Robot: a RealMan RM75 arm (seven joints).
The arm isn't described. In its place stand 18 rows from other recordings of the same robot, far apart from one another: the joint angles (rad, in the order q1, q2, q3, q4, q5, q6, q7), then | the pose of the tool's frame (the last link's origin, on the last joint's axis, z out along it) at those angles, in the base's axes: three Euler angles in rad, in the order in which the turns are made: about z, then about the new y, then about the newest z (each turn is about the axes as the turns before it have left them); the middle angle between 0 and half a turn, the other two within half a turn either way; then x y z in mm.
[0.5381, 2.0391, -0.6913, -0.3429, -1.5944, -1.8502, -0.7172] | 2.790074, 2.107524, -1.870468, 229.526, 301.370, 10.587
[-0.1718, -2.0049, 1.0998, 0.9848, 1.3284, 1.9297, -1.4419] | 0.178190, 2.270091, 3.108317, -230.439, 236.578, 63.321
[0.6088, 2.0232, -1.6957, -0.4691, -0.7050, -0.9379, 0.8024] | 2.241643, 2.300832, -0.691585, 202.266, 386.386, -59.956
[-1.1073, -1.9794, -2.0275, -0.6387, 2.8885, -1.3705, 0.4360] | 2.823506, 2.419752, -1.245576, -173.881, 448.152, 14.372
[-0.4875, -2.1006, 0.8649, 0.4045, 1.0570, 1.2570, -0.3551] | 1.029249, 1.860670, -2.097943, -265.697, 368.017, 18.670
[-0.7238, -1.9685, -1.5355, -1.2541, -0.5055, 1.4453, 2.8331] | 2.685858, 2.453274, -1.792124, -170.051, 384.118, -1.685
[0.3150, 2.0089, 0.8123, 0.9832, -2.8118, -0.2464, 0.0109] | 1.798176, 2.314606, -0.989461, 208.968, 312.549, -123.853
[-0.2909, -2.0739, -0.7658, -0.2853, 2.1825, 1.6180, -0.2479] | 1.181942, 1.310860, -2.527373, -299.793, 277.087, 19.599
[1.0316, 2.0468, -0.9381, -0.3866, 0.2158, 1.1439, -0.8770] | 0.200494, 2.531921, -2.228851, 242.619, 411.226, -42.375
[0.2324, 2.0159, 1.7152, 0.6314, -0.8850, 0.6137, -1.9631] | 1.501152, 2.081286, -0.651055, 361.693, 334.928, 3.036
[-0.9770, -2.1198, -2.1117, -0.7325, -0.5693, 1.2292, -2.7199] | 2.317268, 2.790816, -1.897593, -151.643, 426.346, -48.115
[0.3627, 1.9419, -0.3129, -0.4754, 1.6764, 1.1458, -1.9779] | 1.632164, 1.705058, -0.561216, 397.492, 328.245, 145.901
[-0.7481, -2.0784, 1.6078, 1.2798, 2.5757, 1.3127, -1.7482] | 2.411331, 2.623379, -0.284717, -116.313, 380.477, -44.822
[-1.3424, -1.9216, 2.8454, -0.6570, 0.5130, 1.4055, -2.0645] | 2.462282, 2.644147, -1.601204, -189.257, 462.023, 84.033
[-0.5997, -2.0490, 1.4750, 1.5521, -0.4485, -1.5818, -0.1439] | 2.518967, 2.498140, -1.827447, -150.353, 358.374, 23.512
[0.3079, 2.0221, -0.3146, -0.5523, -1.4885, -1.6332, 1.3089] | 2.089995, 1.775498, -0.328437, 336.101, 287.320, 115.884
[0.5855, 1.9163, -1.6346, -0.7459, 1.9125, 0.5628, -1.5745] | 1.754837, 2.323533, -0.839000, 221.312, 433.461, -5.430
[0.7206, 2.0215, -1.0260, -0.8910, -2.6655, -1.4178, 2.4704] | 0.416945, 2.668831, -1.719342, 257.936, 386.292, 19.463
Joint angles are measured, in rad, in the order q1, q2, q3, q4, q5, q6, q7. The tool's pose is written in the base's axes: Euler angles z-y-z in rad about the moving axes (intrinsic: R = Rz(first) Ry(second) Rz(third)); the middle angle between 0 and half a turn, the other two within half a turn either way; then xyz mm. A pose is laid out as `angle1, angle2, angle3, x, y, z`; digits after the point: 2 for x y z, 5 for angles.
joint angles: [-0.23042, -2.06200, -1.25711, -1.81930, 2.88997, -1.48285, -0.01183]
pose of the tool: 2.56955, 2.38422, -1.45974, -185.54, 276.44, -15.91
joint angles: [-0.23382, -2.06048, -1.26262, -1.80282, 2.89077, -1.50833, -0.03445]
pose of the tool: 2.62360, 2.37443, -1.44957, -191.67, 274.65, -15.56
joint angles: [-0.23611, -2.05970, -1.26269, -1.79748, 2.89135, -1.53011, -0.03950]
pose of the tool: 2.65950, 2.36849, -1.42842, -194.38, 272.51, -15.42
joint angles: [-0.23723, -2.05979, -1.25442, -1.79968, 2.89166, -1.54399, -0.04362]
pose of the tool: 2.67817, 2.36775, -1.41010, -194.08, 270.12, -16.54
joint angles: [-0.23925, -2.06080, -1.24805, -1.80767, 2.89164, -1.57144, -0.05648]
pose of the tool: 2.70607, 2.36568, -1.39377, -193.16, 266.63, -16.70
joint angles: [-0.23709, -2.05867, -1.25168, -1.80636, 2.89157, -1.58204, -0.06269]
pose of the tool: 2.72360, 2.36026, -1.39251, -195.67, 265.52, -15.35
